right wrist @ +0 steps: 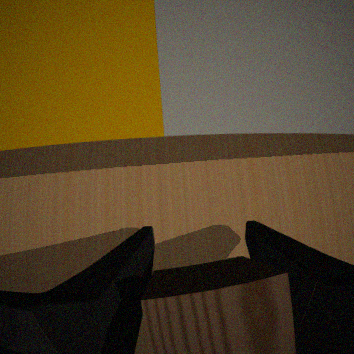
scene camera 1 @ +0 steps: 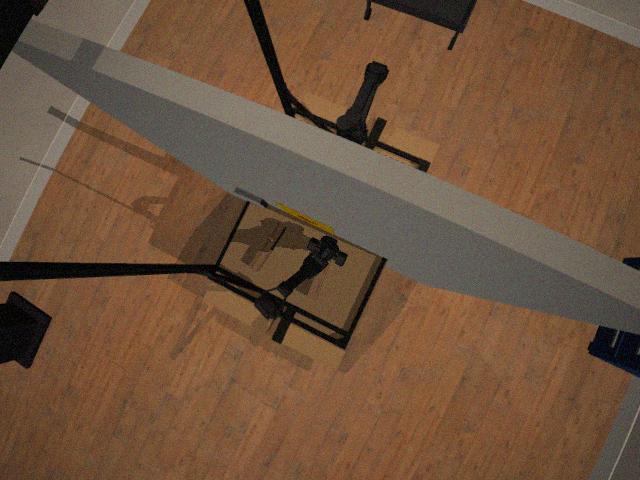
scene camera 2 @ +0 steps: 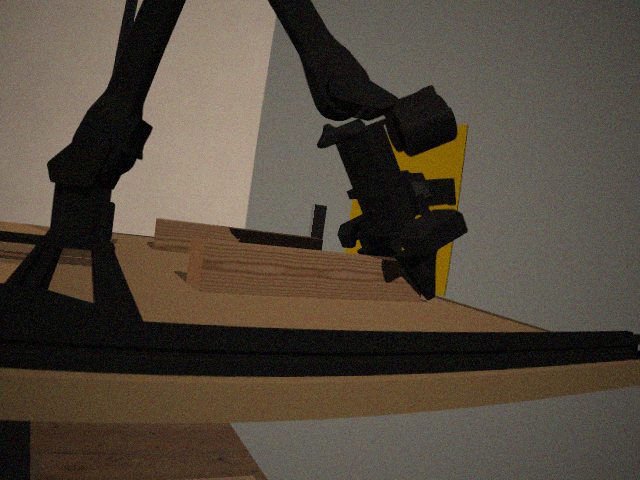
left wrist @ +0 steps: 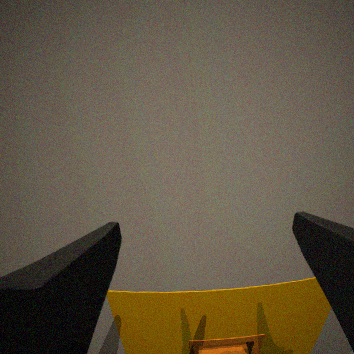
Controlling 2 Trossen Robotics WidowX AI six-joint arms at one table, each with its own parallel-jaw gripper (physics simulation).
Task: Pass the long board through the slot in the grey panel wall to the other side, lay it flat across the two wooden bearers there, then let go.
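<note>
The long wooden board [scene camera 2: 294,273] [right wrist: 211,312] lies on the table [scene camera 2: 318,310] [right wrist: 88,197] on the near side of the grey panel wall [scene camera 1: 318,190] [scene camera 2: 509,190] [left wrist: 175,105] [right wrist: 263,63]. My right gripper [scene camera 1: 328,250] [scene camera 2: 413,271] [right wrist: 199,232] is shut on the board's end nearest the wall. The yellow surround of the slot [scene camera 1: 304,218] [scene camera 2: 442,157] [left wrist: 218,309] [right wrist: 70,70] is just ahead of it. My left gripper [left wrist: 208,227] is open and empty, facing the wall above the slot opening [left wrist: 225,348] from the other side.
Black frame bars [scene camera 1: 290,314] [scene camera 2: 318,348] edge the table. The left arm [scene camera 1: 361,110] stands beyond the wall, its gripper hidden there.
</note>
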